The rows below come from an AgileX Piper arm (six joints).
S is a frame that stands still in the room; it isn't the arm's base.
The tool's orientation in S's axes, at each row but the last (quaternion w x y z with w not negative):
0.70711, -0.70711, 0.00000, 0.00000
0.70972, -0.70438, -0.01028, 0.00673
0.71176, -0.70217, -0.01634, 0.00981
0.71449, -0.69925, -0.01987, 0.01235
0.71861, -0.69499, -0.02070, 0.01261
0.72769, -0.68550, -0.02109, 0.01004
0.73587, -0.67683, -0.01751, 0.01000
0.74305, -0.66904, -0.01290, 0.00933
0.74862, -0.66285, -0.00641, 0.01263
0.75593, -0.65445, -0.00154, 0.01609
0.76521, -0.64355, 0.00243, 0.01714
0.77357, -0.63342, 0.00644, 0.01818
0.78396, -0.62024, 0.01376, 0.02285
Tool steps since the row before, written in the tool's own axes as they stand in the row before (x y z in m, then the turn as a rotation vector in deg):
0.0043, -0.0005, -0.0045, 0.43, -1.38, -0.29
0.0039, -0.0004, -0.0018, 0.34, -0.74, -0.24
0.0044, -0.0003, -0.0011, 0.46, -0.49, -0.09
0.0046, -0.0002, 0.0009, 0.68, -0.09, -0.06
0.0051, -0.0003, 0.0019, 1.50, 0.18, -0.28
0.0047, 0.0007, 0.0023, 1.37, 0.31, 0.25
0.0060, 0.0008, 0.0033, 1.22, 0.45, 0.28
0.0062, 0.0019, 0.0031, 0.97, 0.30, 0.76
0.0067, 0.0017, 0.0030, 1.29, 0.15, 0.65
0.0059, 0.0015, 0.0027, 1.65, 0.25, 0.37
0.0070, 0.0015, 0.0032, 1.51, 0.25, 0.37
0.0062, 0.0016, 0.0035, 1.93, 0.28, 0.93
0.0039, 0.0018, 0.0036, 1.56, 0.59, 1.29
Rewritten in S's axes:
0.0043, -0.0045, 0.0005, 0.43, -0.29, 1.38
0.0039, -0.0017, 0.0004, 0.34, -0.24, 0.74
0.0044, -0.0009, 0.0003, 0.46, -0.08, 0.49
0.0046, 0.0011, 0.0003, 0.68, -0.03, 0.10
0.0050, 0.0021, 0.0004, 1.51, -0.20, -0.17
0.0046, 0.0025, -0.0005, 1.36, 0.33, -0.27
0.0059, 0.0036, -0.0004, 1.21, 0.36, -0.41
0.0061, 0.0035, -0.0015, 0.95, 0.82, -0.21
0.0066, 0.0034, -0.0014, 1.27, 0.70, -0.08
0.0058, 0.0030, -0.0012, 1.63, 0.45, -0.23
0.0069, 0.0036, -0.0011, 1.49, 0.44, -0.22
0.0061, 0.0039, -0.0011, 1.91, 1.01, -0.15
0.0038, 0.0040, -0.0011, 1.52, 1.42, -0.35

